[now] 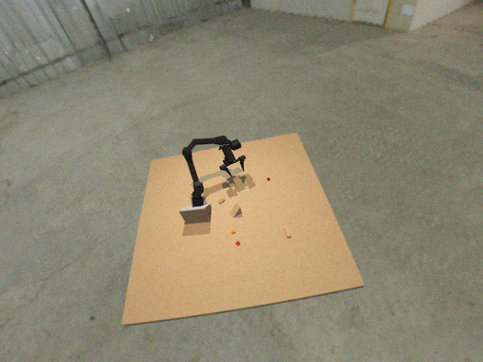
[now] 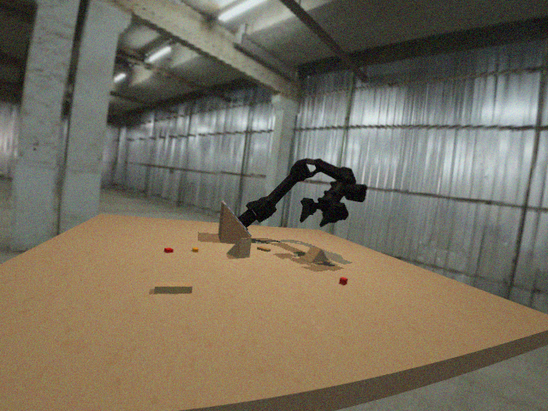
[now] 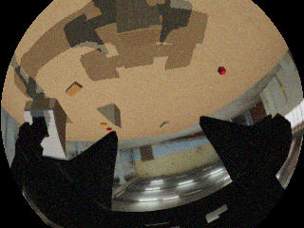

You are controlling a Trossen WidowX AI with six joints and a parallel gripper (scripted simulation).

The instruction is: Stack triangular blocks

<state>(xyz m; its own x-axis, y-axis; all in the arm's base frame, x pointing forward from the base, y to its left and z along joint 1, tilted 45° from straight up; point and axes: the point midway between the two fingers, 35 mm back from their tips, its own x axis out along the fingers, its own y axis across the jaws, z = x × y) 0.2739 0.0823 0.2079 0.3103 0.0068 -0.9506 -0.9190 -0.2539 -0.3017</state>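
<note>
Right now the orange cube is 7 cm behind my gripper tip, 37 cm to the right of it and 13 cm below it. Also, from my gripper tip: tan plank: 27 cm ahead, 41 cm to the right, 13 cm below.
</note>
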